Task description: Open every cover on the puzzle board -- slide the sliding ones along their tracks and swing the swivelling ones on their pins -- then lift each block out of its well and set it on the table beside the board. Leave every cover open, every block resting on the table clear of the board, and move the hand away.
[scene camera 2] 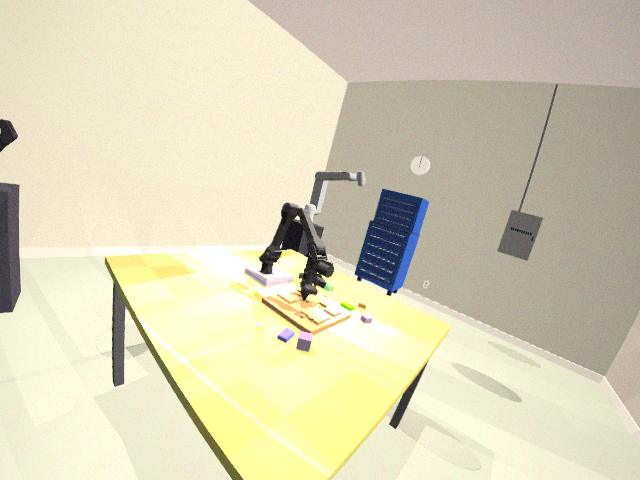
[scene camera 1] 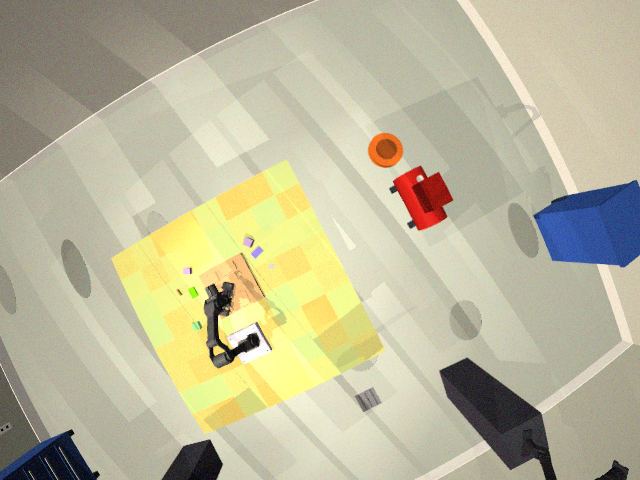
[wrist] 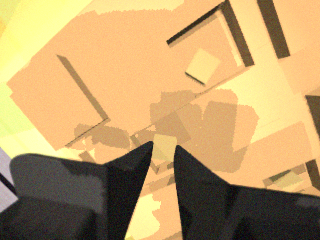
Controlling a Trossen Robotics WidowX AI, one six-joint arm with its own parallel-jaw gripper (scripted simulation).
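Tan puzzle board: visible at point(scene camera 2: 290, 312), point(scene camera 1: 247, 281) and point(wrist: 247, 123). My gripper: visible at point(wrist: 163, 147).
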